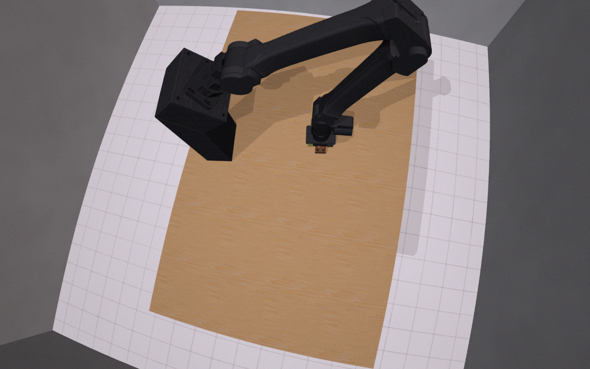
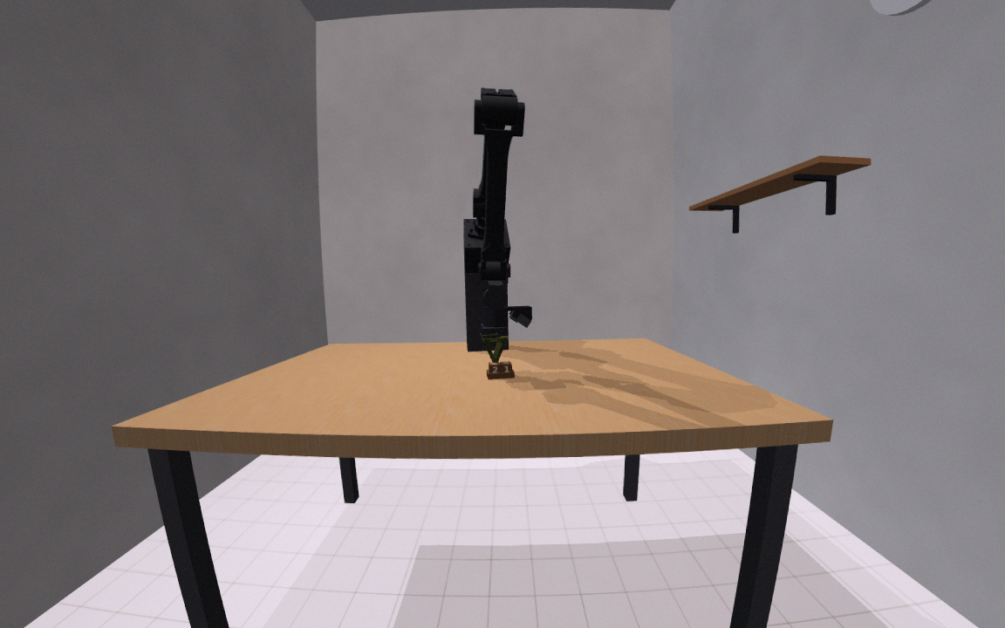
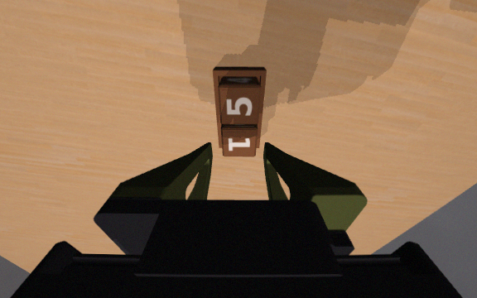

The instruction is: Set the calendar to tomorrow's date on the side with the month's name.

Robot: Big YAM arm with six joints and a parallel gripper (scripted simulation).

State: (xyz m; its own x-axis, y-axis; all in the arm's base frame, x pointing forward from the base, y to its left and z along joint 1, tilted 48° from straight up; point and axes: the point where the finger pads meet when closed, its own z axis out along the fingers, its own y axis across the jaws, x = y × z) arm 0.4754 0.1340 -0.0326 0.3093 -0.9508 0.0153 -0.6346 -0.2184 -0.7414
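Now: the cube 30 mm below my hand. Round my hand: brown calendar tray 50 mm below, 10 mm to the left, 10 mm behind.
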